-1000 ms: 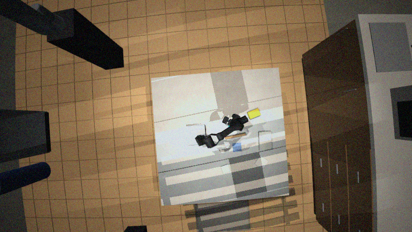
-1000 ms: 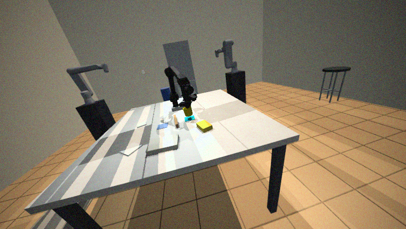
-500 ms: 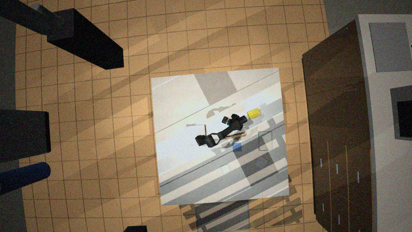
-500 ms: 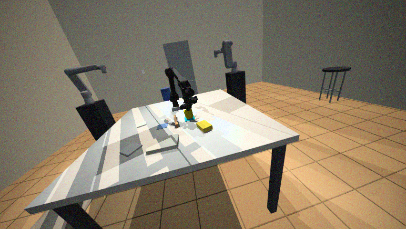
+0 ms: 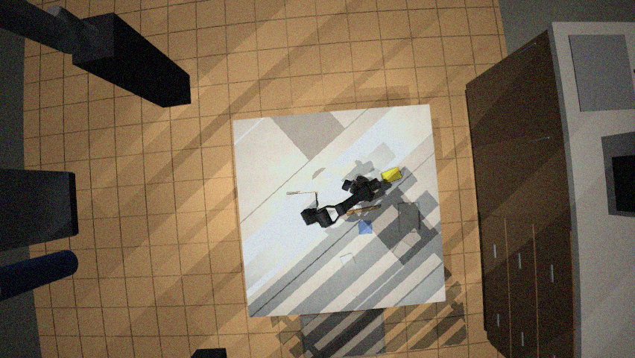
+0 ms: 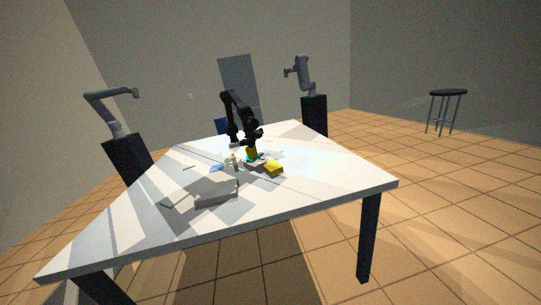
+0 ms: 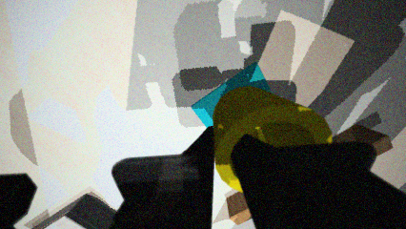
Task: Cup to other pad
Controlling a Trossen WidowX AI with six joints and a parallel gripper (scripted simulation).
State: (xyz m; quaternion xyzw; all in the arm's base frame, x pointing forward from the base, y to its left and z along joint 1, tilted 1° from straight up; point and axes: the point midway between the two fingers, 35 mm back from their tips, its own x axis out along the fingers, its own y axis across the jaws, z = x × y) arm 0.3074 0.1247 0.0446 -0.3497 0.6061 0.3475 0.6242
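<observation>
Right now the yellow cup is 2 cm to the right of my gripper tip and 2 cm ahead of it. The rest, counted from my gripper tip: flat pale box: 32 cm ahead, 21 cm to the right, 3 cm below; cyan pad: 5 cm below, 2 cm to the right, 2 cm ahead; wooden block: 13 cm to the right, 3 cm below, 3 cm ahead.
</observation>
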